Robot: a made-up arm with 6 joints. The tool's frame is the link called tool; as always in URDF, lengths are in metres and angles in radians. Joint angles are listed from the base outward.
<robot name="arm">
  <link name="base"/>
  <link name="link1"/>
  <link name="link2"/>
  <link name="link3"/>
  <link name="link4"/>
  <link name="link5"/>
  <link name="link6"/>
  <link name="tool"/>
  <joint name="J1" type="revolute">
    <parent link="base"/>
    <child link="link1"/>
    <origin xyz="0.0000 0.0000 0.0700" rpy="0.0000 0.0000 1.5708"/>
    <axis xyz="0 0 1"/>
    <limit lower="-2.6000" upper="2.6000"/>
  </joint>
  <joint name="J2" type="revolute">
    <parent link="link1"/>
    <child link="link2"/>
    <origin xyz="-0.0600 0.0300 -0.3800" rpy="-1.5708 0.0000 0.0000"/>
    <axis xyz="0 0 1"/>
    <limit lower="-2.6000" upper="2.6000"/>
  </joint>
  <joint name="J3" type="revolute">
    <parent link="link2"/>
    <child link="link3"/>
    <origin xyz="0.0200 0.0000 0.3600" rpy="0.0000 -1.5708 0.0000"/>
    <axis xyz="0 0 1"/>
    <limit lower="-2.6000" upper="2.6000"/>
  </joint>
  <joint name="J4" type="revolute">
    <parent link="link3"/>
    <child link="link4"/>
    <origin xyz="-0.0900 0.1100 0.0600" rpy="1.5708 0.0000 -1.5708"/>
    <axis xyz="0 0 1"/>
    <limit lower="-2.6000" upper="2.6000"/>
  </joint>
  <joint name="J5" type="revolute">
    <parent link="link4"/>
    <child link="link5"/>
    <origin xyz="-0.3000 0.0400 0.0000" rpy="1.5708 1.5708 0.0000"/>
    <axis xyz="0 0 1"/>
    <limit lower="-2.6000" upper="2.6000"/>
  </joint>
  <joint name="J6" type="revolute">
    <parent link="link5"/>
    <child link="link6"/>
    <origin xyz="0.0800 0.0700 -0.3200" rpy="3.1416 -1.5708 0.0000"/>
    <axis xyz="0 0 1"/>
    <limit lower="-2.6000" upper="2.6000"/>
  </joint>
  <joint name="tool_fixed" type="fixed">
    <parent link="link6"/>
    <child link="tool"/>
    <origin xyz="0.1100 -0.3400 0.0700" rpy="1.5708 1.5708 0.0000"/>
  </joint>
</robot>
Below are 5 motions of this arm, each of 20 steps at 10 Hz.
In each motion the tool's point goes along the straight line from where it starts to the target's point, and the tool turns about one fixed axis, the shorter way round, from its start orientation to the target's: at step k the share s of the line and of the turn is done. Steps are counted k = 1, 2, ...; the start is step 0. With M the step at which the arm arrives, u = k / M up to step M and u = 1 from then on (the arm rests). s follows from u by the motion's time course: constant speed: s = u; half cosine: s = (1 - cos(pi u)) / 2; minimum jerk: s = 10 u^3 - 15 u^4 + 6 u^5.
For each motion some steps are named. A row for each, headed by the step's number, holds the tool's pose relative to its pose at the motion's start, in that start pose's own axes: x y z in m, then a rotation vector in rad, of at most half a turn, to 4 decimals.
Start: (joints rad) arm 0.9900 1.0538 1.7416 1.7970 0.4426 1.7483
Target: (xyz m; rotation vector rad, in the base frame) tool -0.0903 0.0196 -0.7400 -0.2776 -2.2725 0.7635
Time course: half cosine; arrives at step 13
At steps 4, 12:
4: -0.0021 0.0350 -0.0564 -0.1598 0.0809 -0.0919
12: -0.0095 0.1595 -0.2573 -0.7290 0.3691 -0.4192

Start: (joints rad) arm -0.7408 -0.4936 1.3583 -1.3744 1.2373 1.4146
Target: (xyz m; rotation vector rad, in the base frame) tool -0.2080 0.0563 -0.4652 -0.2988 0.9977 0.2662
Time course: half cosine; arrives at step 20
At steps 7, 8, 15, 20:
7: -0.0285 0.0311 0.0229 -0.1052 -0.2793 0.3811
8: -0.0360 0.0394 0.0290 -0.1331 -0.3535 0.4823
15: -0.0890 0.0972 0.0717 -0.3289 -0.8733 1.1916
20: -0.1042 0.1139 0.0840 -0.3854 -1.0231 1.3960

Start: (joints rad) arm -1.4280 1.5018 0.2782 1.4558 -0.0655 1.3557
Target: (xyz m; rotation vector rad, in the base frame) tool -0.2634 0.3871 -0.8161 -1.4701 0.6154 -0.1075
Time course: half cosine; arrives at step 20
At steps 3, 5, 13, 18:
3: -0.0019 0.0140 -0.0024 -0.0143 -0.0352 0.0242
5: -0.0050 0.0377 -0.0066 -0.0384 -0.0946 0.0651
13: -0.0248 0.1872 -0.0325 -0.1904 -0.4694 0.3230
18: -0.0333 0.2512 -0.0436 -0.2555 -0.6299 0.4334

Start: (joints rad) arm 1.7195 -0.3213 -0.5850 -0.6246 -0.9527 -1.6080
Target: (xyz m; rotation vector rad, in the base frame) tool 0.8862 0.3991 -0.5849 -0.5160 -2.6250 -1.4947
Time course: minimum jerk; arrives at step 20
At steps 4, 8, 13, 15, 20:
4: 0.0321 -0.0241 0.0178 0.0546 0.0402 -0.0163
8: 0.1761 -0.1320 0.0973 0.2990 0.2203 -0.0892
13: 0.4242 -0.3180 0.2345 0.7204 0.5308 -0.2150
15: 0.4972 -0.3727 0.2749 0.8444 0.6221 -0.2520
20: 0.5547 -0.4158 0.3066 0.9419 0.6940 -0.2811

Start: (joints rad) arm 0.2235 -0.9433 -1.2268 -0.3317 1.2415 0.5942
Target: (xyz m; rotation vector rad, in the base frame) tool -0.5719 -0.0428 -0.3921 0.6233 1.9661 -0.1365
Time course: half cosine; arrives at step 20
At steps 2, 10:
2: -0.0012 0.0064 -0.0020 0.0431 -0.0157 -0.0027
10: -0.0246 0.1311 -0.0415 0.8814 -0.3213 -0.0556

